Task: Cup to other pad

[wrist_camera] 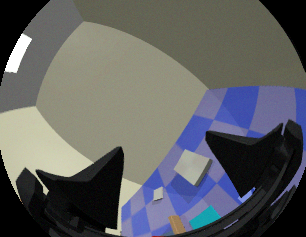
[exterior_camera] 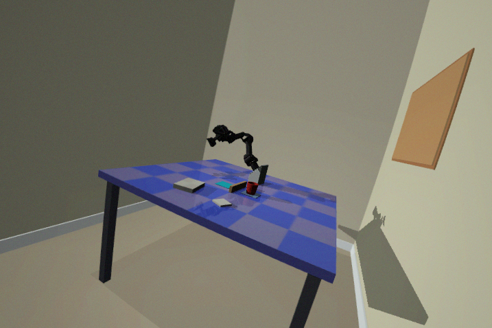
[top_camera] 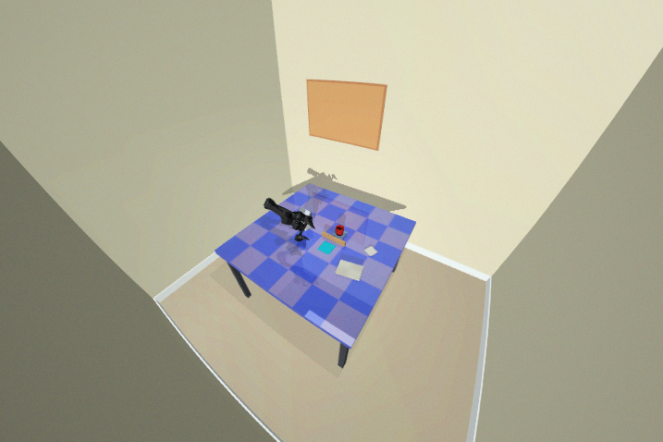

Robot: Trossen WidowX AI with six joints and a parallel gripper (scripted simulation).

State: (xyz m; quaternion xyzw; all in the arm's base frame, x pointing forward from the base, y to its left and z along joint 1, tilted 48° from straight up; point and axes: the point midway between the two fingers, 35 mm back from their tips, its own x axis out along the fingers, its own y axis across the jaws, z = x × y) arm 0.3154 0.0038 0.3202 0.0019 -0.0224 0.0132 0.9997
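Now: the red cup 6 cm behind my gripper tip, 37 cm to the left of it and 27 cm below it. The rest, counted from my gripper tip: wooden bar (5 cm behind, 28 cm to the left, 30 cm below); then white flat block (24 cm ahead, 12 cm to the left, 30 cm below); then turquoise pad (4 cm behind, 18 cm to the left, 32 cm below).
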